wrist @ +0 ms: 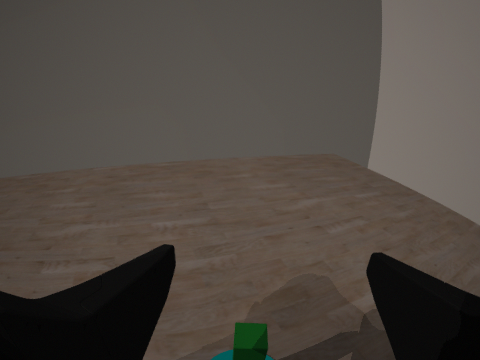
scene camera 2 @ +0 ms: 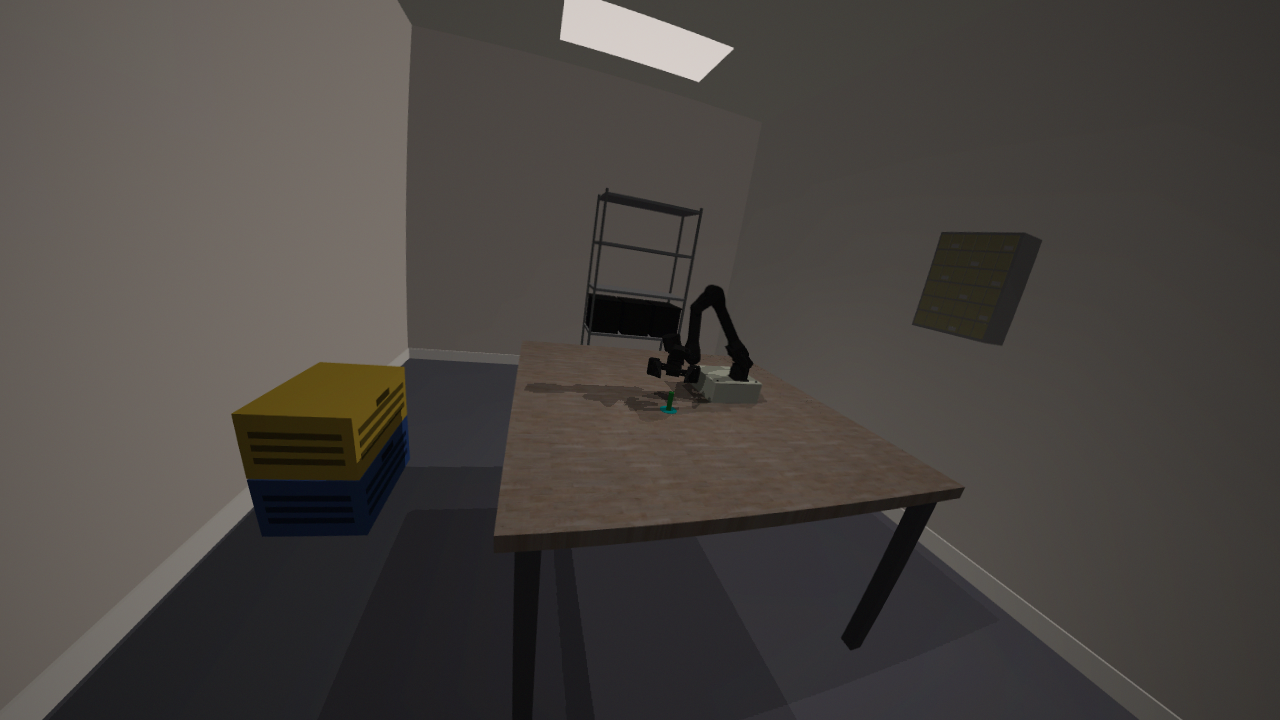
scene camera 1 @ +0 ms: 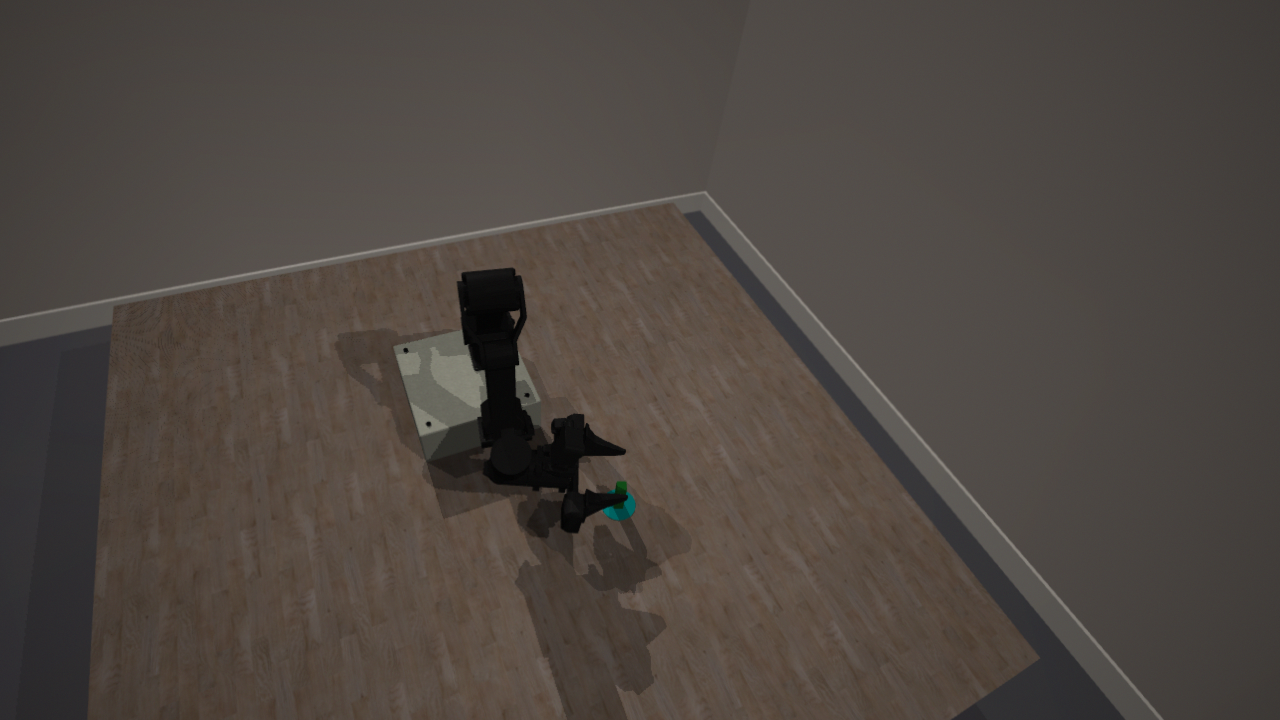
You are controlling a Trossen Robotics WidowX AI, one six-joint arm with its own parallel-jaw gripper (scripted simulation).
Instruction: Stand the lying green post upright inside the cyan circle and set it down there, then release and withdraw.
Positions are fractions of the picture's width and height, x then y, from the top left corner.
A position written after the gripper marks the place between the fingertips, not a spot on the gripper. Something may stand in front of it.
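There's nothing held in the gripper (scene camera 1: 0.49, 0.66), and it's open. You'd also find the gripper in the wrist view (wrist: 0.58, 0.73).
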